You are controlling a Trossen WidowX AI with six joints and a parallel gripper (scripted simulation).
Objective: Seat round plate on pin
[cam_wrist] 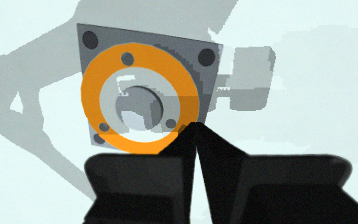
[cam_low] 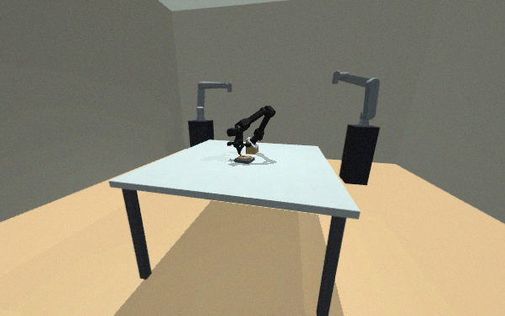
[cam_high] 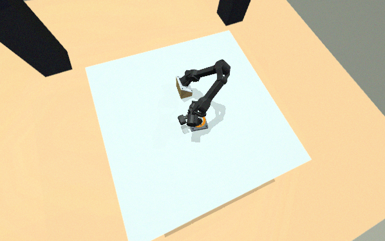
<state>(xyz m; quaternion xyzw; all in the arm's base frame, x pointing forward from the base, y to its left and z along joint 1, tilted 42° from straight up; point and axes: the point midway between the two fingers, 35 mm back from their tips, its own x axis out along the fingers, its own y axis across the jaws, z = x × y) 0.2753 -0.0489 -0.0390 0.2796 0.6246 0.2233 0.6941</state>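
My gripper tip is now 30 mm to the right of the round plate and 10 mm above it. The rest, counted from my gripper tip: square grey base (50 mm to the left, 20 mm below, 20 mm ahead).
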